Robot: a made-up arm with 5 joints.
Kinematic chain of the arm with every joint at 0, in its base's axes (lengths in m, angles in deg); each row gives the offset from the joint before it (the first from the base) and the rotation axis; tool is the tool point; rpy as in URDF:
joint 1: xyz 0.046 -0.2 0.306 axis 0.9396 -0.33 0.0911
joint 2: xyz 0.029 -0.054 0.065 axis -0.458 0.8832 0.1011
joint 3: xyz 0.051 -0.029 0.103 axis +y
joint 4: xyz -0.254 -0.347 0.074 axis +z
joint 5: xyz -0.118 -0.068 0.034 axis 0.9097 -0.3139 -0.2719
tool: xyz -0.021 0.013 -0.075 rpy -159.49 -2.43 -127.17
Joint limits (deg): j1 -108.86..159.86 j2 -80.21..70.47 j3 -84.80..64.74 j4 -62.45..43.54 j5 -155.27..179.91
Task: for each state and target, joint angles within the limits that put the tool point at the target. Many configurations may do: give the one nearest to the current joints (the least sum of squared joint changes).
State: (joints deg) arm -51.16 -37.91 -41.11 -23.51 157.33
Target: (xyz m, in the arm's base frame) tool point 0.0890 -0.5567 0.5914
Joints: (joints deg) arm -97.86 -54.58 -84.80 -21.09 150.08
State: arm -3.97 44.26 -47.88 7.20 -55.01
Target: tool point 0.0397 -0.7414 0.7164
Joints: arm -1.40 66.84 -49.88 20.32 -52.10
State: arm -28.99 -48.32 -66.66 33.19 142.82
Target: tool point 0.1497 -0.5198 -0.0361
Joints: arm -4.54 -66.18 -71.47 18.53 130.69
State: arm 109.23 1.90 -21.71 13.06 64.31
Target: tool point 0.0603 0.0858 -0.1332
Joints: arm 123.92 -11.86 -23.96 12.75 63.03
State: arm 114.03 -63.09 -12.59 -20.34 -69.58
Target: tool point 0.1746 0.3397 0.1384
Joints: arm 115.03 -67.08 -15.03 -15.16 -70.54
